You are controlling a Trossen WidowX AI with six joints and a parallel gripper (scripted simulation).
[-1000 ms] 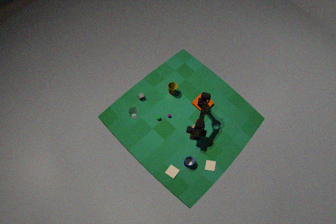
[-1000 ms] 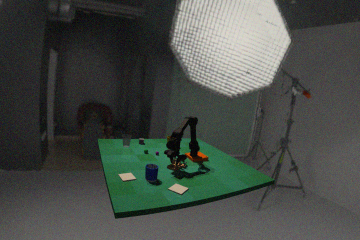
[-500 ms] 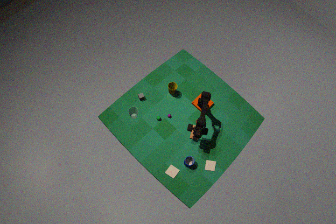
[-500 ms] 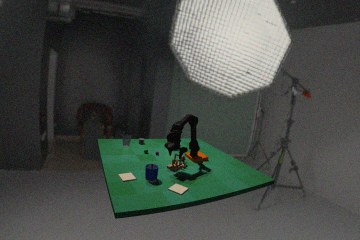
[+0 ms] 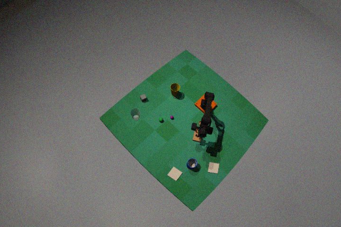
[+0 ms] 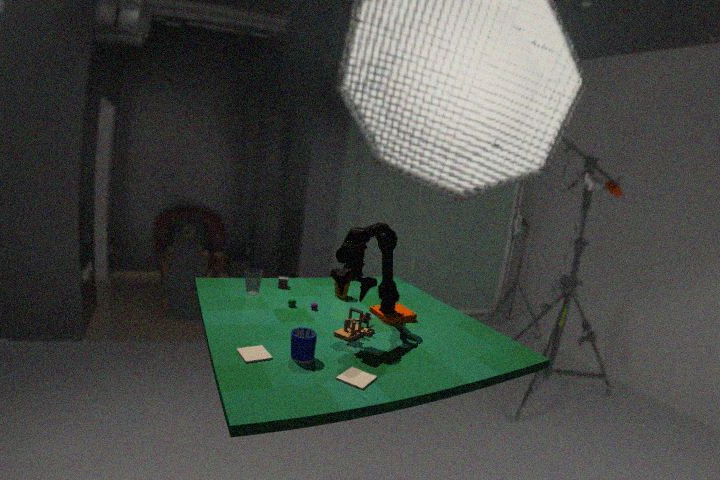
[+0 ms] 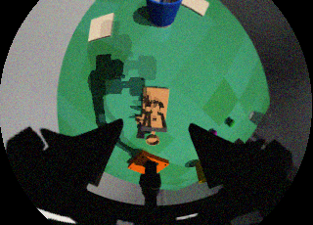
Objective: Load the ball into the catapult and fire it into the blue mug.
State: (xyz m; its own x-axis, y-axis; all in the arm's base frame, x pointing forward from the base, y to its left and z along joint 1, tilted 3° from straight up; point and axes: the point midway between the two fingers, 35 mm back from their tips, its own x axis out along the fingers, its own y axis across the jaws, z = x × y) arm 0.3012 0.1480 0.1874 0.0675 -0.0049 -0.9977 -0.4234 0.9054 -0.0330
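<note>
My gripper tip is now 32 cm to the left of the purple ball, 15 cm above it and 1 cm past it. The rest, counted from my gripper tip: yellow cup: 47 cm to the right, 24 cm behind, 14 cm below; then blue mug: 25 cm ahead, 14 cm below, 12 cm to the left; then green ball: 38 cm to the right, 15 cm below, 8 cm ahead.
</note>
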